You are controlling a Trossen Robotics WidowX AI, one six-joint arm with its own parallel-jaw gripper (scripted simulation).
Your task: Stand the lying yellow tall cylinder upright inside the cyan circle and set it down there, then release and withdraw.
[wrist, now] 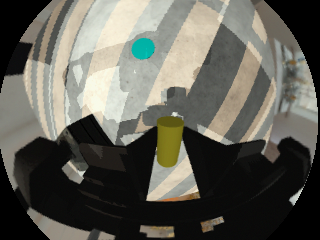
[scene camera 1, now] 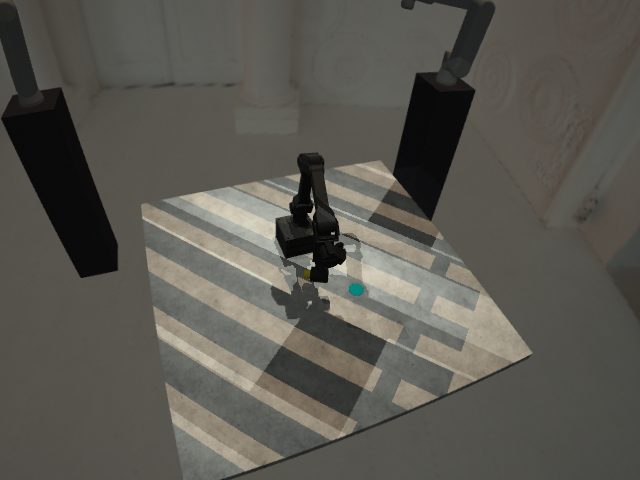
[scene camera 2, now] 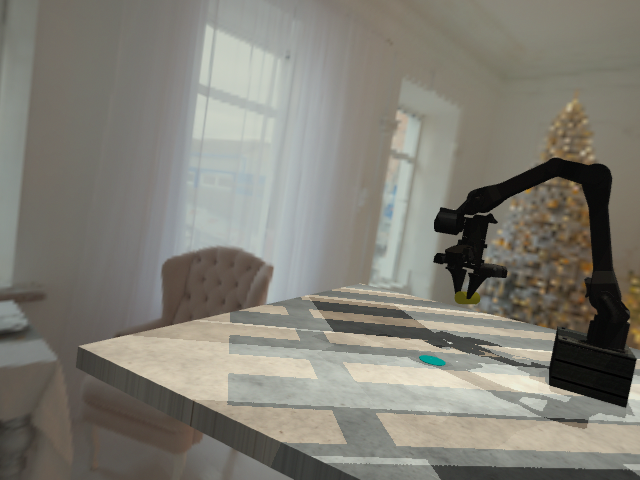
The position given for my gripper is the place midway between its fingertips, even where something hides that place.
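Labels:
A yellow tall cylinder (wrist: 170,128) is held by my gripper (scene camera 2: 462,297).

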